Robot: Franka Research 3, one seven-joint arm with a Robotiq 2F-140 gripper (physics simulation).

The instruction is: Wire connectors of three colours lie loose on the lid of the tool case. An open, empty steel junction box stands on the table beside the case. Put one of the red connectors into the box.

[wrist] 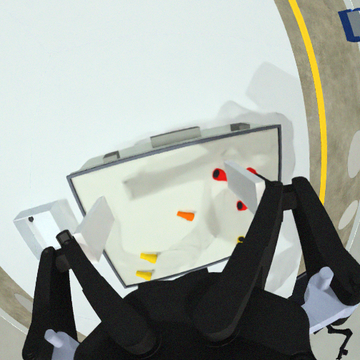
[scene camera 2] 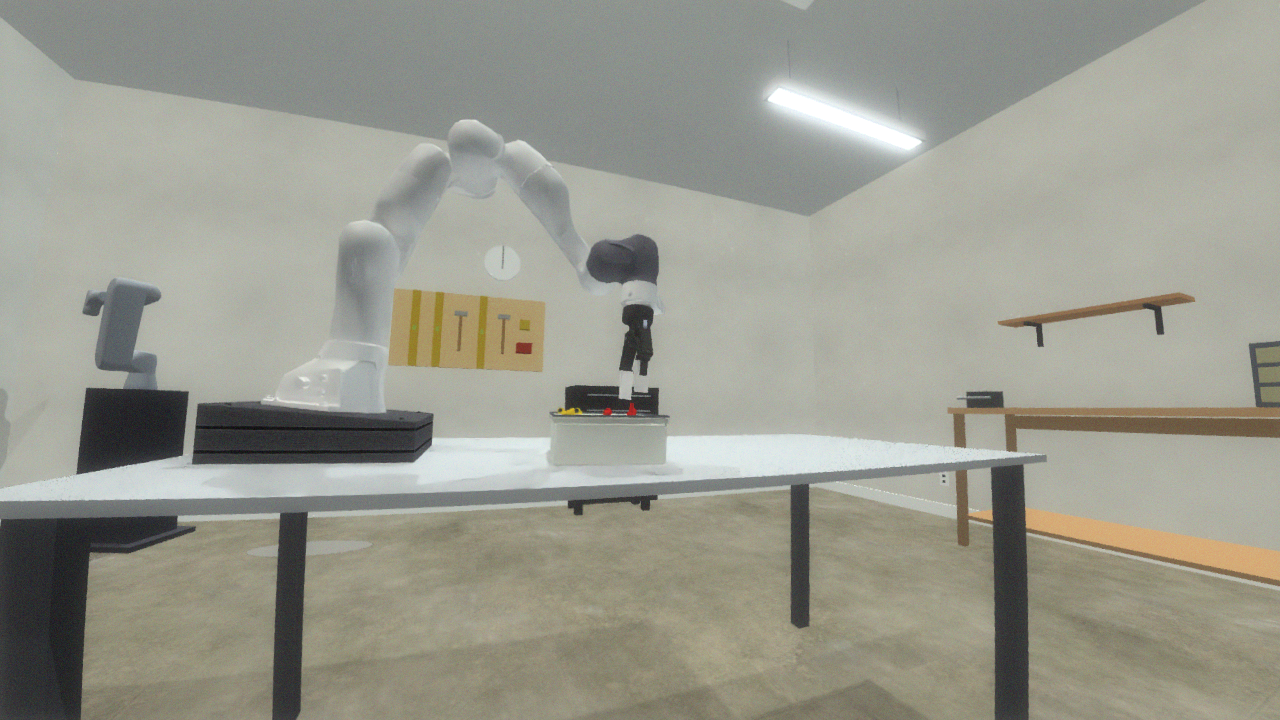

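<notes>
The tool case [scene camera 2: 608, 442] [wrist: 150, 200] stands on the table with loose connectors on its lid. In the wrist view a red connector [wrist: 219, 174] lies beside the right finger pad, another red connector [wrist: 241, 205] lies below that pad, and a third red one [wrist: 251, 171] is mostly hidden behind it. An orange connector [wrist: 185, 216] lies near the lid's middle. Yellow connectors [wrist: 148, 257] [wrist: 144, 274] lie lower left; another yellow one [wrist: 241, 240] is partly hidden by the finger. The open steel junction box [wrist: 44, 227] stands left of the case. My gripper [scene camera 2: 633, 386] [wrist: 166, 191] is open and empty above the lid.
The white table [scene camera 2: 769, 456] [wrist: 125, 65] carries the robot's dark base block [scene camera 2: 313, 434]. A black object [scene camera 2: 572, 396] shows behind the case. A wooden workbench [scene camera 2: 1118, 412] stands at the right, below a wall shelf [scene camera 2: 1096, 311].
</notes>
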